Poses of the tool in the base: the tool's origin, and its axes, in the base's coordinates. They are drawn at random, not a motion.
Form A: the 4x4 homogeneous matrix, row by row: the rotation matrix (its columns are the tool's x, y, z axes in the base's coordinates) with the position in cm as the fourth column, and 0 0 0 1 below. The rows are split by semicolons.
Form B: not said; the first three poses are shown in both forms.
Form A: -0.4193 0.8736 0.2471 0.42; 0.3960 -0.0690 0.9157 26.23; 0.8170 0.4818 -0.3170 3.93; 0 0 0 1
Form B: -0.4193 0.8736 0.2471 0.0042; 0.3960 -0.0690 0.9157 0.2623; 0.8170 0.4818 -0.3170 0.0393; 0 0 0 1
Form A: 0.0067 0.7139 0.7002 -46.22; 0.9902 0.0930 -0.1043 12.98; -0.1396 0.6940 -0.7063 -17.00; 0 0 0 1
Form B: 0.0067 0.7139 0.7002 -0.4622; 0.9902 0.0930 -0.1043 0.1298; -0.1396 0.6940 -0.7063 -0.1700; 0 0 0 1
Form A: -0.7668 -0.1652 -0.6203 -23.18; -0.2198 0.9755 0.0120 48.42; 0.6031 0.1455 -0.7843 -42.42; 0 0 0 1
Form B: -0.7668 -0.1652 -0.6203 -0.2318; -0.2198 0.9755 0.0120 0.4842; 0.6031 0.1455 -0.7843 -0.4242; 0 0 0 1
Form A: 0.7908 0.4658 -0.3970 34.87; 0.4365 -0.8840 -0.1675 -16.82; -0.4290 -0.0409 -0.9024 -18.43; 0 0 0 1
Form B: 0.7908 0.4658 -0.3970 0.3487; 0.4365 -0.8840 -0.1675 -0.1682; -0.4290 -0.0409 -0.9024 -0.1843; 0 0 0 1
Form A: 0.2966 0.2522 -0.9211 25.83; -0.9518 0.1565 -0.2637 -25.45; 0.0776 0.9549 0.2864 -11.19; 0 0 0 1
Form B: 0.2966 0.2522 -0.9211 0.2583; -0.9518 0.1565 -0.2637 -0.2545; 0.0776 0.9549 0.2864 -0.1119; 0 0 0 1
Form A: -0.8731 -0.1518 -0.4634 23.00; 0.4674 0.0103 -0.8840 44.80; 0.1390 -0.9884 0.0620 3.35; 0 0 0 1
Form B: -0.8731 -0.1518 -0.4634 0.2300; 0.4674 0.0103 -0.8840 0.4480; 0.1390 -0.9884 0.0620 0.0335; 0 0 0 1
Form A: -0.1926 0.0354 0.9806 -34.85; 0.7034 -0.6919 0.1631 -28.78; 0.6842 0.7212 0.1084 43.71; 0 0 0 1
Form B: -0.1926 0.0354 0.9806 -0.3485; 0.7034 -0.6919 0.1631 -0.2878; 0.6842 0.7212 0.1084 0.4371; 0 0 0 1
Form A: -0.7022 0.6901 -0.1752 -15.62; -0.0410 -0.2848 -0.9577 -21.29; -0.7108 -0.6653 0.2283 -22.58; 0 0 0 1
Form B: -0.7022 0.6901 -0.1752 -0.1562; -0.0410 -0.2848 -0.9577 -0.2129; -0.7108 -0.6653 0.2283 -0.2258; 0 0 0 1
